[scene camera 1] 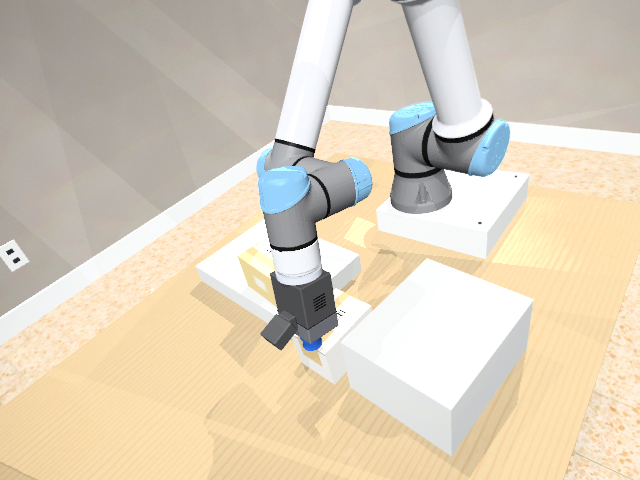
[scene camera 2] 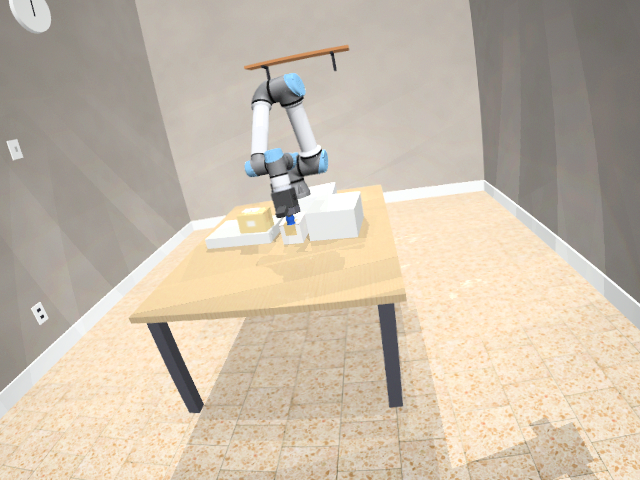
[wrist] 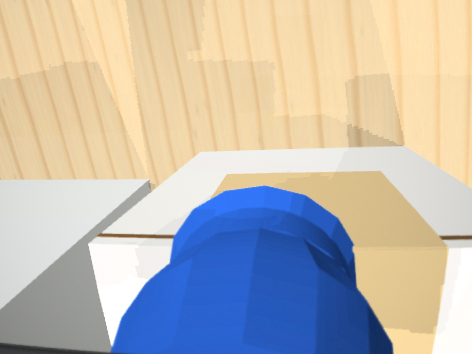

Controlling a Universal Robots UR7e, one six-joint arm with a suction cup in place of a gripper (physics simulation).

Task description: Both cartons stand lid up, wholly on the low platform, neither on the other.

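Places are measured from the arm's base along level axes (x up, y ahead, z left), in metres.
Where they show: hand, tool point: (scene camera 1: 313,347) (scene camera 2: 291,225) (wrist: 258,239); arm's base, link origin: (scene camera 1: 421,198) (scene camera 2: 297,196).
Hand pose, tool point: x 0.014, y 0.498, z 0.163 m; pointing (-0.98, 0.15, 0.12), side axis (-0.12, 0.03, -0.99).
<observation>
Each offset is from my tool point to the centre of the thing. Level surfaces: height alone.
A white carton @[dz -0.016, dx -0.032, dy -0.061 m] (scene camera 1: 330,362) (scene camera 2: 293,235) (wrist: 404,161) with a tan tape stripe stands on the table, close against the tall white block @[dz +0.147, dx -0.019, dy -0.152 m] (scene camera 1: 439,341) (scene camera 2: 333,216) (wrist: 46,213). My blue suction cup (scene camera 1: 311,345) (scene camera 2: 290,220) (wrist: 263,266) is tilted and pressed onto the carton's near end, by its top edge. A tan carton @[dz -0.206, dx +0.011, dy -0.077 m] (scene camera 1: 251,268) (scene camera 2: 254,219) stands on the low white platform @[dz -0.295, dx -0.055, dy -0.123 m] (scene camera 1: 216,270) (scene camera 2: 225,240) just behind my wrist. My arm partly hides the tan carton in scene camera 1.
The arm's white base pedestal (scene camera 1: 465,222) stands at the back of the wooden table @[dx -0.079 m] (scene camera 1: 129,387) (scene camera 2: 258,289). The tall white block sits right of the white carton, the low platform left of it.
</observation>
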